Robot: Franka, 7 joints.
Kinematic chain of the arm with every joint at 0, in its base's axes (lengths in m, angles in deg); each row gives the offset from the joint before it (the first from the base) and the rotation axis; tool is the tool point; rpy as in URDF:
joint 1: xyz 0 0 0.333 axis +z
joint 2: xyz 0 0 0 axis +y
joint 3: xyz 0 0 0.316 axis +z
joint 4: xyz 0.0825 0 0 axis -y
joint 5: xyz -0.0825 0 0.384 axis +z
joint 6: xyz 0 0 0 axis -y
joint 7: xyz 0.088 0 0 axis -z
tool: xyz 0 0 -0.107 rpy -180 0 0
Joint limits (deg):
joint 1: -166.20..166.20
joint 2: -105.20..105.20
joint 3: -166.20..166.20
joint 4: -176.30..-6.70
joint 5: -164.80..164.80
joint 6: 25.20..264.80
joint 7: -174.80..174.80
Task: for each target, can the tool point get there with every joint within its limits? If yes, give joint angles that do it. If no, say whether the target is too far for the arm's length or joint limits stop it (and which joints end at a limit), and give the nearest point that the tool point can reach.
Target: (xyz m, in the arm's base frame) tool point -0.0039 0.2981 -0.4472
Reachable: no: joint limits stop it (at a limit: joint 2) | nearest point -0.0039 0.2960 -0.3606 | short by 0.087 m
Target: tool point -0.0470 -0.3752 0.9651
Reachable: yes | joints 125.02 -17.76 129.94 -22.67 -50.75 59.02 -0.99
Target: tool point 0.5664 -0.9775 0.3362
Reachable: no: too far | nearest point 0.4301 -0.7423 0.3354 | short by 0.272 m
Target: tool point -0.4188 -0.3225 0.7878
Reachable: yes | joints 47.53 -79.02 37.20 -52.61 94.18 236.73 65.43
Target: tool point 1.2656 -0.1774 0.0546
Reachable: no: too far | nearest point 0.8301 -0.1164 0.1504 | short by 0.450 m
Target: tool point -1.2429 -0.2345 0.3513
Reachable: no: too far | nearest point -0.8429 -0.1590 0.3454 | short by 0.407 m
